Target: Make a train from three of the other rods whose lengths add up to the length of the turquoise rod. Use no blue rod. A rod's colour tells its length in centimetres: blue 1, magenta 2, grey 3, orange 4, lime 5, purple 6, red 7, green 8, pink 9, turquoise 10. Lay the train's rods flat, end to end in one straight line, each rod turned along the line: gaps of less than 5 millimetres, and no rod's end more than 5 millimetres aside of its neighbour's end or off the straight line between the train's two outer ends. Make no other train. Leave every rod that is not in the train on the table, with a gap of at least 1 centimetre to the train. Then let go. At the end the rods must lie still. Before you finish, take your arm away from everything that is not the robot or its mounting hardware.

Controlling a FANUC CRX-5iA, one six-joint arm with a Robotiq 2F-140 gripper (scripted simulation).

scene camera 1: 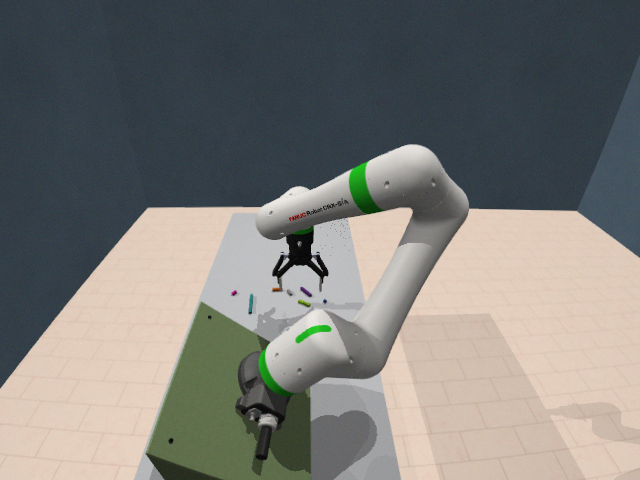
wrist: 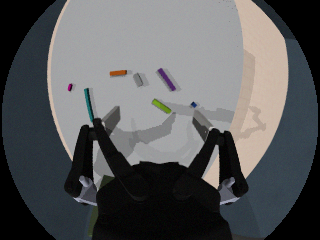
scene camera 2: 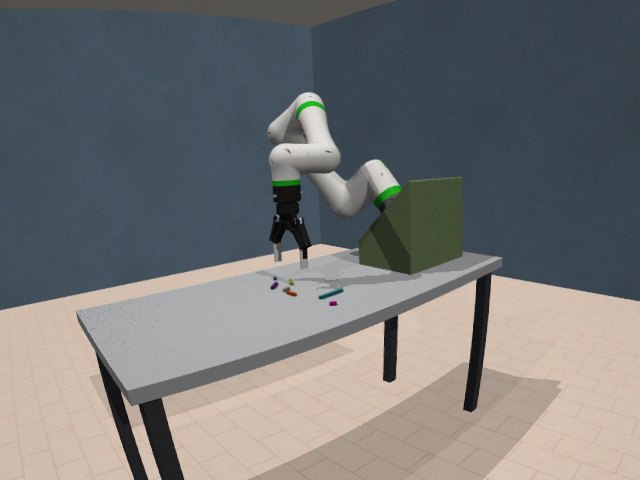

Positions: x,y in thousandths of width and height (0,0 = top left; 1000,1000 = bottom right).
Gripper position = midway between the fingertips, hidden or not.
I see my gripper (scene camera 2: 454,551).
My gripper shows as well in scene camera 1 (scene camera 1: 470,603) and in the wrist view (wrist: 489,477).
